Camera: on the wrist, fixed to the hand. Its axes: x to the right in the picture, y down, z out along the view.
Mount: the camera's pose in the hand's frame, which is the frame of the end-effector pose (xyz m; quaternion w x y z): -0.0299 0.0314 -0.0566 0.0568 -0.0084 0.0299 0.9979
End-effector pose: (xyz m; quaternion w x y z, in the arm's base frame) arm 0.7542 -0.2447 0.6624 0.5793 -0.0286 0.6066 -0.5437
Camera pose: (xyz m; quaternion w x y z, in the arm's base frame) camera 0.7411 -0.1766 0.6459 0.5571 0.6151 0.0849 0.5514
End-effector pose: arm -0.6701 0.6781 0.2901 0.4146 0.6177 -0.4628 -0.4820
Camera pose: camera -0.6233 0.7037 0.3374 0.5236 -0.4158 -0.6263 0.4009
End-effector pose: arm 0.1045 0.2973 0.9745 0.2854 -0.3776 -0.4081 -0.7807
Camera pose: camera 0.1245 0.2373 0.9415 0.8043 -0.4077 0.3687 0.2257
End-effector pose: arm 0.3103 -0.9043 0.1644 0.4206 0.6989 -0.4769 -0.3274
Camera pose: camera 0.3367 -0.8665 0.2188 0.3707 -0.4299 -0.7092 0.4180
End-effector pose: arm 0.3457 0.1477 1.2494 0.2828 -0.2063 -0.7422 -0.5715
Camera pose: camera 0.3985 0.1018 1.2633 0.6068 -0.7376 0.1770 0.2373
